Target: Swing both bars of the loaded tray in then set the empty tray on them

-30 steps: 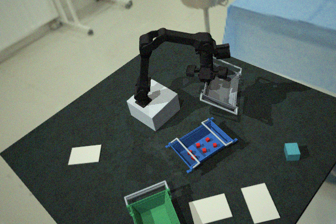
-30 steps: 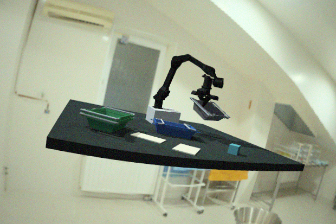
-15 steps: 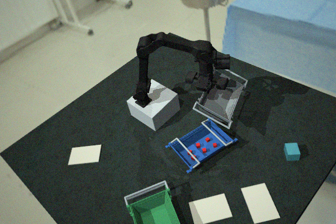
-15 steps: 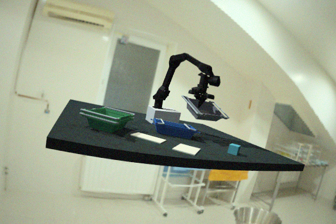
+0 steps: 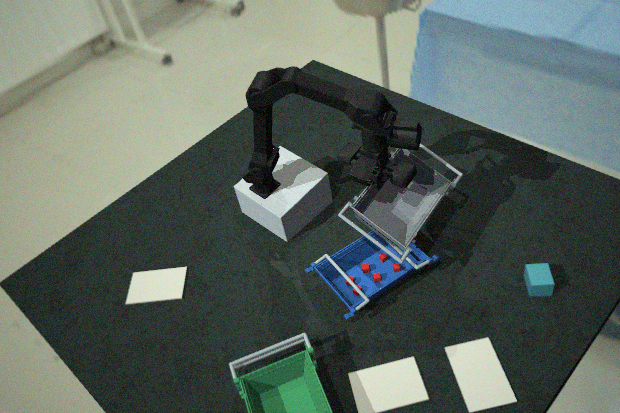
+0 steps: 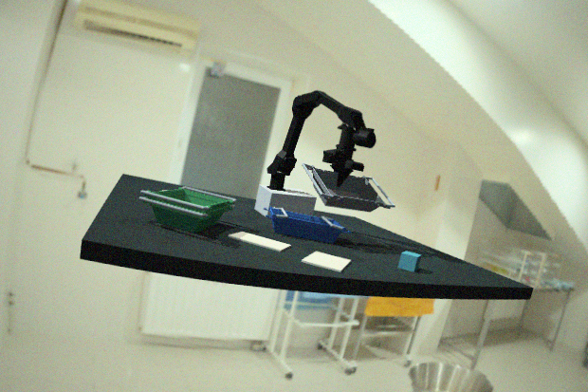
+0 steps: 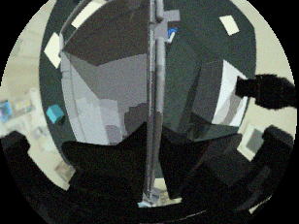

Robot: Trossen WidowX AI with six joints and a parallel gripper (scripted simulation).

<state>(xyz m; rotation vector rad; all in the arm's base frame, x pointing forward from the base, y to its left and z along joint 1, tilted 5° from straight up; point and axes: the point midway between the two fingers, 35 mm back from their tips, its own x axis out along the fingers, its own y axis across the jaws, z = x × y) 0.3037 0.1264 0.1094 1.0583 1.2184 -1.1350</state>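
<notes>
Right now my gripper tip is 7 cm short of the grey tray and 1 cm to the right of it. From my gripper tip the other things lie so: teal block (39 cm ahead, 9 cm to the left, 16 cm below).
</notes>
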